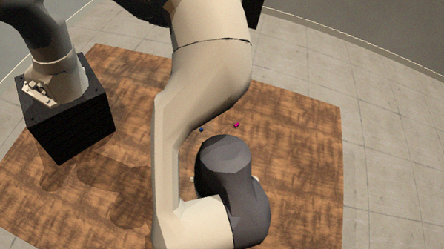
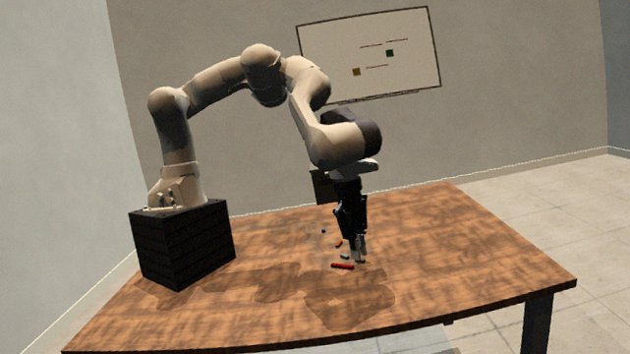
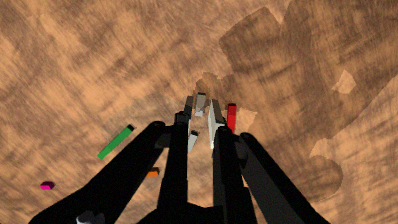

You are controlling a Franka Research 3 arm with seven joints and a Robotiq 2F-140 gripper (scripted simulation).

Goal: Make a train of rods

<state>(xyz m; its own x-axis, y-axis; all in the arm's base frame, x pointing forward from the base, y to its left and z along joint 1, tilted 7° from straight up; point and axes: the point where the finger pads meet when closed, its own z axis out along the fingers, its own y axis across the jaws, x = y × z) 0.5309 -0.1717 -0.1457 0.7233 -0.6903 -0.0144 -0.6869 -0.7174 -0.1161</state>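
Right now the blue rod is 28 cm to the left of my hand, 9 cm behind it and 5 cm below it. The rest, counted from my hand: green rod: 14 cm to the left, 5 cm below, 2 cm ahead; red rod: 5 cm below, 5 cm behind, 1 cm to the right; orange rod: 14 cm to the left, 5 cm below, 5 cm behind.
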